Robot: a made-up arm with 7 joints.
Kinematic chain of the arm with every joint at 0, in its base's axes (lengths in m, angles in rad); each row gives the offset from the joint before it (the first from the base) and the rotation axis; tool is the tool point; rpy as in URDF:
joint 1: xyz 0 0 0.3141 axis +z
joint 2: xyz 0 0 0 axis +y
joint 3: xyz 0 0 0.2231 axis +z
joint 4: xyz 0.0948 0 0 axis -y
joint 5: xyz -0.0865 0 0.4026 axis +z
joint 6: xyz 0 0 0 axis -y
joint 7: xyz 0.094 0 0 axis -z
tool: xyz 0 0 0 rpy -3.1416 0 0
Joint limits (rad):
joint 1: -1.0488..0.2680
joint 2: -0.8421..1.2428
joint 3: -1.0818..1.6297
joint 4: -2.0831..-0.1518
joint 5: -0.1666..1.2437
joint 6: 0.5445..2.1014
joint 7: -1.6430..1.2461
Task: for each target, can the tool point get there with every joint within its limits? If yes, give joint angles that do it. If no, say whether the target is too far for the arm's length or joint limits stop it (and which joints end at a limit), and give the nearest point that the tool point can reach.
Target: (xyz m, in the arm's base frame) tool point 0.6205 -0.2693 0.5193
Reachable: yes | joints -0.6461 0.8573 0.3914 -0.5543 0.6162 0.6990 0.6834
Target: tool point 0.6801 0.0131 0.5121
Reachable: yes | joints -0.1848 0.6607 0.2605 -0.8416 0.5063 0.8811 -0.1343
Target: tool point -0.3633 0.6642 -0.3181
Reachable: no: too far | nearest point 0.0128 0.4639 0.0149 | short by 0.541 m
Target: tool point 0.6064 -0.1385 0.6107
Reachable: yes | joints -0.6909 0.3527 0.5184 -1.1062 0.6324 0.8822 0.8746
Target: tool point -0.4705 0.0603 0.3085
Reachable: no: joint limits stop it (at a limit: joint 1, joint 2, joint 3, joint 5, joint 6) | nearest point -0.5621 0.2809 0.5961 | short by 0.374 m
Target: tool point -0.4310 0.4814 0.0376
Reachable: no: joint limits stop it (at a limit: joint 1, joint 2, joint 3, joint 5, joint 6) | nearest point -0.2490 0.4658 0.2754 | short by 0.300 m
